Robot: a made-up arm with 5 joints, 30 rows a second.
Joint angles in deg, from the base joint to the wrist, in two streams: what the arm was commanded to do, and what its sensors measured. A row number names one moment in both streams.
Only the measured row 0 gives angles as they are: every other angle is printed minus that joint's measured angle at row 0.
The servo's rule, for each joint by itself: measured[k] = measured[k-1] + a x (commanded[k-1-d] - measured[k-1]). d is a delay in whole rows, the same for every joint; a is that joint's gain. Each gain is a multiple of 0.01, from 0.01 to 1. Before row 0 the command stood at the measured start. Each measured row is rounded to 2 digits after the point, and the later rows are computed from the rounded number. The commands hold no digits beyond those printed.
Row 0, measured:
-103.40 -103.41 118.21 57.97 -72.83
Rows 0 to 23, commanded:
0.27 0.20 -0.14 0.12 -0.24
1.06 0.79 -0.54 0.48 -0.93
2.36 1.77 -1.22 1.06 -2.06
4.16 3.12 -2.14 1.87 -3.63
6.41 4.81 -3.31 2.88 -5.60
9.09 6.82 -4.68 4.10 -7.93
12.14 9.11 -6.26 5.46 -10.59
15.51 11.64 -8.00 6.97 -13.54
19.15 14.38 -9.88 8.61 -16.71
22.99 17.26 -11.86 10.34 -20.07
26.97 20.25 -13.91 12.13 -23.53
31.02 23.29 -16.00 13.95 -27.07
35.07 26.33 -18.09 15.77 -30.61
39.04 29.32 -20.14 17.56 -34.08
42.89 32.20 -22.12 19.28 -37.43
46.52 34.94 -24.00 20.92 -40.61
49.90 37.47 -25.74 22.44 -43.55
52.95 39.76 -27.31 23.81 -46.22
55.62 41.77 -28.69 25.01 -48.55
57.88 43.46 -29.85 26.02 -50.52
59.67 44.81 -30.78 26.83 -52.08
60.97 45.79 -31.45 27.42 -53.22
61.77 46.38 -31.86 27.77 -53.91
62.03 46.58 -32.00 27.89 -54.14
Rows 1 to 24, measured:
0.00 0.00 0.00 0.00 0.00
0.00 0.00 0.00 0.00 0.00
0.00 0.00 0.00 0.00 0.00
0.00 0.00 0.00 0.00 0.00
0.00 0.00 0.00 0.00 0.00
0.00 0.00 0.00 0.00 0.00
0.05 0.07 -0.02 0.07 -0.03
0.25 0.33 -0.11 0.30 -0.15
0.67 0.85 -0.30 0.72 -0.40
1.37 1.67 -0.61 1.35 -0.82
2.38 2.80 -1.07 2.19 -1.44
3.72 4.25 -1.68 3.24 -2.28
5.40 6.00 -2.46 4.46 -3.36
7.42 8.03 -3.40 5.84 -4.68
9.77 10.32 -4.50 7.36 -6.24
12.41 12.82 -5.75 9.00 -8.04
15.32 15.49 -7.14 10.72 -10.05
18.46 18.30 -8.65 12.50 -12.26
21.78 21.19 -10.25 14.30 -14.65
25.23 24.12 -11.93 16.09 -17.18
28.76 27.03 -13.66 17.84 -19.81
32.31 29.88 -15.42 19.53 -22.51
35.83 32.61 -17.17 21.13 -25.25
39.25 35.18 -18.89 22.60 -27.98
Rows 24 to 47, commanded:
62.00 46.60 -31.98 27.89 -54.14
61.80 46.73 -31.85 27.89 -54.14
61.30 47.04 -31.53 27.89 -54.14
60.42 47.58 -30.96 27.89 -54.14
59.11 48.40 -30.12 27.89 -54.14
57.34 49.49 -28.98 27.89 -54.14
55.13 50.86 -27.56 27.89 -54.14
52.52 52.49 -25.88 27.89 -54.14
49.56 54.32 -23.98 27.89 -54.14
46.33 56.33 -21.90 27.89 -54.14
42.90 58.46 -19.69 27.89 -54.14
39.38 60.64 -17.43 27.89 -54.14
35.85 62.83 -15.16 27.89 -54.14
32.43 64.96 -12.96 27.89 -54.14
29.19 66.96 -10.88 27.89 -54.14
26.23 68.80 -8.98 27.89 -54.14
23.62 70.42 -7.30 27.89 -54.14
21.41 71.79 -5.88 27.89 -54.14
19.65 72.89 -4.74 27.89 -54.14
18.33 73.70 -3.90 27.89 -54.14
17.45 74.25 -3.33 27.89 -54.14
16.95 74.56 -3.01 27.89 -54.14
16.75 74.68 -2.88 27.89 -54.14
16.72 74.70 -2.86 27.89 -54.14
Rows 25 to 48, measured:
42.52 37.55 -20.56 23.93 -30.65
45.59 39.68 -22.14 25.08 -33.23
48.41 41.53 -23.61 26.04 -35.68
50.92 43.06 -24.94 26.80 -37.96
53.09 44.26 -26.12 27.33 -40.03
54.88 45.10 -27.12 27.64 -41.86
56.30 45.64 -27.95 27.78 -43.46
57.40 46.03 -28.61 27.84 -44.85
58.18 46.39 -29.11 27.87 -46.06
58.63 46.82 -29.42 27.88 -47.11
58.73 47.39 -29.54 27.89 -48.02
58.45 48.15 -29.44 27.89 -48.82
57.79 49.13 -29.12 27.89 -49.51
56.74 50.34 -28.57 27.89 -50.11
55.30 51.77 -27.79 27.89 -50.63
53.51 53.41 -26.79 27.89 -51.09
51.39 55.23 -25.58 27.89 -51.49
48.99 57.18 -24.19 27.89 -51.83
46.36 59.21 -22.65 27.89 -52.13
43.57 61.28 -21.00 27.89 -52.39
40.69 63.32 -19.28 27.89 -52.62
37.80 65.29 -17.53 27.89 -52.82
34.96 67.14 -15.79 27.89 -52.99
32.25 68.81 -14.11 27.89 -53.14

